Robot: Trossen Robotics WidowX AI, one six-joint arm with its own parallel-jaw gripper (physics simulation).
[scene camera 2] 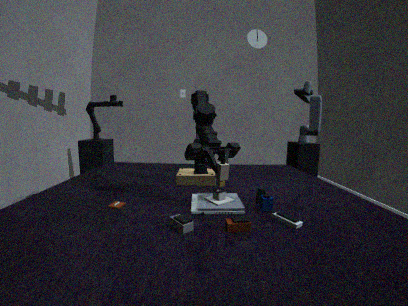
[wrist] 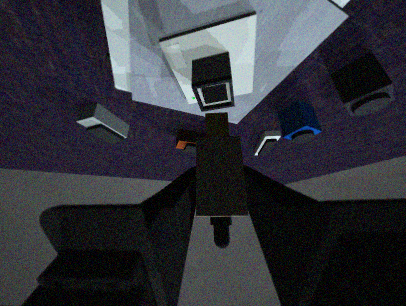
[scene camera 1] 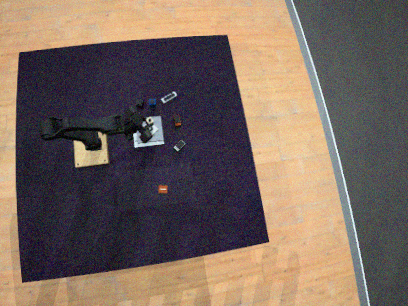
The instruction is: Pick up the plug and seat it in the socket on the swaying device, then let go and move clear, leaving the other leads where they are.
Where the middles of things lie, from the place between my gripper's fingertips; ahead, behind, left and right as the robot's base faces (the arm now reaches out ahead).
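Plug (wrist: 220,184) right at my hand. Blue block (wrist: 299,123) 3 cm ahead of my hand, 14 cm to the left of it and 9 cm below it; device plate (scene camera 2: 219,200) 1 cm behind my hand and 8 cm below it.
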